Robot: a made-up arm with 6 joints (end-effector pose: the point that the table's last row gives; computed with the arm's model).
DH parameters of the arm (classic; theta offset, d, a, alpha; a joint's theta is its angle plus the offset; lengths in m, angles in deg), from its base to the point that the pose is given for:
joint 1: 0 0.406 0 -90
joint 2: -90 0 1.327 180
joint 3: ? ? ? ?
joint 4: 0 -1.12 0 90
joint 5: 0 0.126 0 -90
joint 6: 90 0 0 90
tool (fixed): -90 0 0 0
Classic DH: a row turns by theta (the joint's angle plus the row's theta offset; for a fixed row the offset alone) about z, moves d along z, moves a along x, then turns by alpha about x.
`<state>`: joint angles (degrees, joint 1 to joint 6).
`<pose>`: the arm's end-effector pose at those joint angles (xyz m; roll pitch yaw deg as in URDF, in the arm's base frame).
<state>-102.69 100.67 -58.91 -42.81 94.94 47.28</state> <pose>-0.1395 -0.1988 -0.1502 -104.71 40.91 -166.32</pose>
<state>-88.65 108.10 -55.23 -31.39 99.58 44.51</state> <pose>-0.1035 -0.1721 -0.2647 -94.49 49.34 -140.68</pose>
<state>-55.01 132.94 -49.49 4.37 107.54 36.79</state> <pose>-0.1878 0.0492 -0.4601 -20.46 74.29 -39.44</pose>
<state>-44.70 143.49 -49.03 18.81 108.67 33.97</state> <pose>-0.3061 0.1351 -0.4574 40.00 70.88 24.16</pose>
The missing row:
joint 3: 0 0 0 -90
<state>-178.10 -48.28 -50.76 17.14 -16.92 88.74</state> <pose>-0.1340 0.1160 1.2777 -106.84 18.62 176.71</pose>
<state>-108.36 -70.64 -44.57 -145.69 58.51 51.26</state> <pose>0.1664 0.1710 1.2743 95.15 23.77 -140.04</pose>
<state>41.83 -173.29 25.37 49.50 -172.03 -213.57</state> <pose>-0.8288 -0.8516 -1.3610 -94.54 -23.71 35.22</pose>
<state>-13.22 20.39 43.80 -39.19 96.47 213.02</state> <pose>1.4591 -0.4431 2.0218 -83.70 -41.45 -136.33</pose>
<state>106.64 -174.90 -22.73 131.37 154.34 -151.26</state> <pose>0.2503 -1.1281 -0.4765 -71.05 9.65 125.89</pose>
